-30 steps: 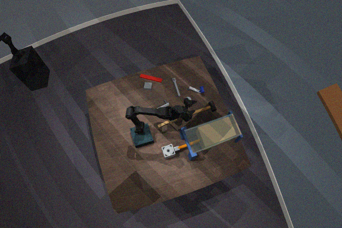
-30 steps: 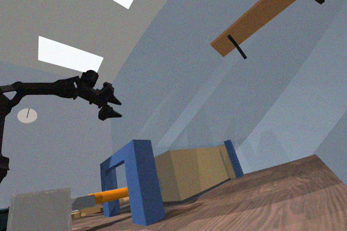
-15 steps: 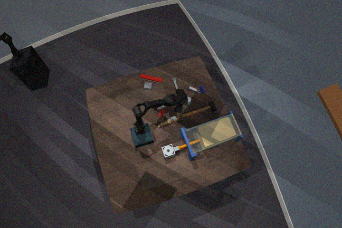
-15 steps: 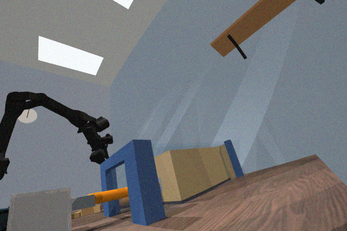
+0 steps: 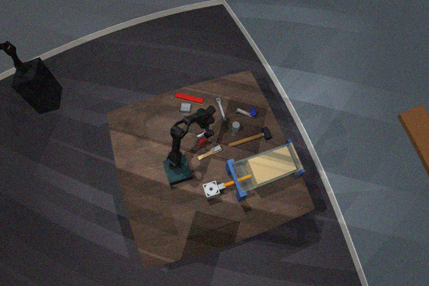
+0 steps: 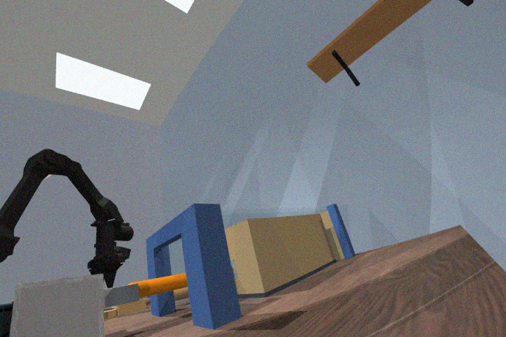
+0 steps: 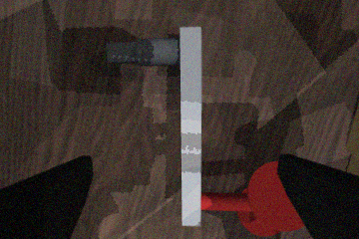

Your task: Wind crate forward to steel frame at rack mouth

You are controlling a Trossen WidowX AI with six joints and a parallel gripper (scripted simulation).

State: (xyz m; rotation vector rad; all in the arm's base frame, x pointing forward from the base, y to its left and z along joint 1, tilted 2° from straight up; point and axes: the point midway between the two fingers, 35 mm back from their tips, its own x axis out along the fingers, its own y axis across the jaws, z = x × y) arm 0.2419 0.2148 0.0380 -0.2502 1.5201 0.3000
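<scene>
My gripper tip is now 4 cm above the red-knobbed winch handle and 2 cm to the left of it. The rest, counted from my gripper tip: brush 16 cm to the right, 5 cm below, 2 cm ahead; red knob 6 cm to the right, 3 cm below, 3 cm behind; grey block 24 cm to the left, 10 cm behind, 5 cm below.
</scene>
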